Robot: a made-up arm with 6 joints. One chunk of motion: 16 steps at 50 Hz.
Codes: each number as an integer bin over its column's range. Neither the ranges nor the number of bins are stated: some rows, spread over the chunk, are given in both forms.
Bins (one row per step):
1: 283 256 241 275 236 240
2: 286 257 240 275 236 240
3: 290 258 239 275 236 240
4: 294 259 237 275 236 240
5: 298 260 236 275 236 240
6: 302 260 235 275 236 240
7: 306 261 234 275 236 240
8: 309 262 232 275 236 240
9: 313 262 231 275 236 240
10: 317 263 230 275 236 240
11: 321 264 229 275 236 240
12: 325 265 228 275 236 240
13: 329 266 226 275 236 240
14: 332 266 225 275 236 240
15: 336 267 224 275 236 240
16: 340 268 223 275 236 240
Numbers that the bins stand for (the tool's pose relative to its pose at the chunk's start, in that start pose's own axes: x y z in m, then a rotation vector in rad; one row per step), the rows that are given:
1: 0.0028 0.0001 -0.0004 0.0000 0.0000 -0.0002
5: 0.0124 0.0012 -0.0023 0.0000 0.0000 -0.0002
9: 0.0221 0.0018 -0.0041 0.0000 0.0000 -0.0002
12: 0.0299 0.0026 -0.0052 0.0000 0.0000 -0.0002
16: 0.0396 0.0034 -0.0071 0.0000 0.0000 -0.0002
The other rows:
2: 0.0047 0.0004 -0.0008 0.0000 0.0000 -0.0002
3: 0.0073 0.0007 -0.0011 0.0000 0.0000 -0.0002
4: 0.0099 0.0010 -0.0019 0.0000 0.0000 -0.0002
6: 0.0150 0.0012 -0.0026 0.0000 0.0000 -0.0002
7: 0.0176 0.0015 -0.0030 0.0000 0.0000 -0.0002
8: 0.0195 0.0018 -0.0037 0.0000 0.0000 -0.0002
10: 0.0247 0.0021 -0.0045 0.0000 0.0000 -0.0002
11: 0.0273 0.0023 -0.0049 0.0000 0.0000 -0.0002
13: 0.0325 0.0029 -0.0060 0.0000 0.0000 -0.0002
14: 0.0344 0.0029 -0.0063 0.0000 0.0000 -0.0002
15: 0.0370 0.0032 -0.0067 0.0000 0.0000 -0.0002

